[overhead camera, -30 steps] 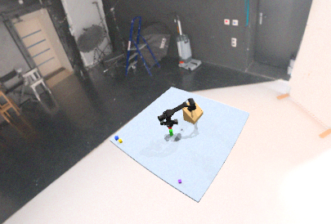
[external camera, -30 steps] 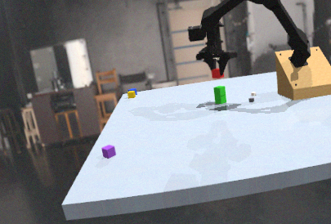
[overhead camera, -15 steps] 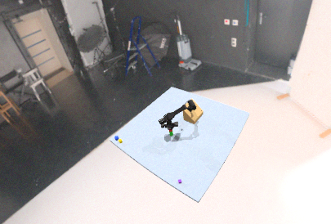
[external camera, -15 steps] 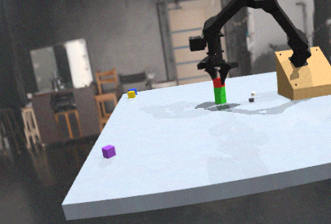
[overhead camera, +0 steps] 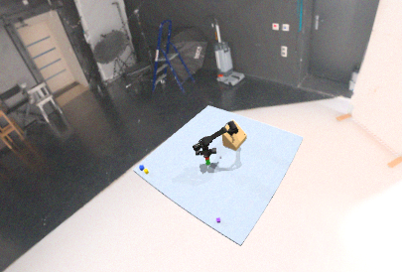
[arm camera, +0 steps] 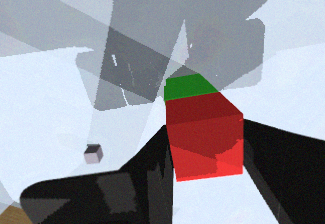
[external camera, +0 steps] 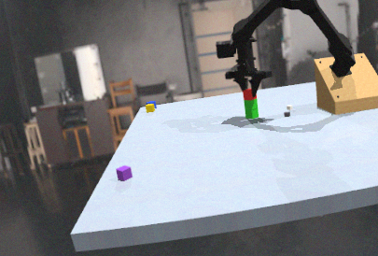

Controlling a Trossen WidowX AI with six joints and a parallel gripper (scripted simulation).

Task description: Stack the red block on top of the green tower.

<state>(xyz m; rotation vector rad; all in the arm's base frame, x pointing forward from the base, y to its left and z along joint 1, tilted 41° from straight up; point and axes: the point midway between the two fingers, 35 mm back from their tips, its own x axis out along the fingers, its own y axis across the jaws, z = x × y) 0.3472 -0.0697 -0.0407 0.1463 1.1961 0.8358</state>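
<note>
Right now the red block is 10 mm above my gripper tip. The rest, counted from my gripper tip: purple cube: 480 mm ahead, 370 mm to the left, 70 mm below; yellow block: 360 mm ahead, 500 mm to the right, 60 mm below.
</note>
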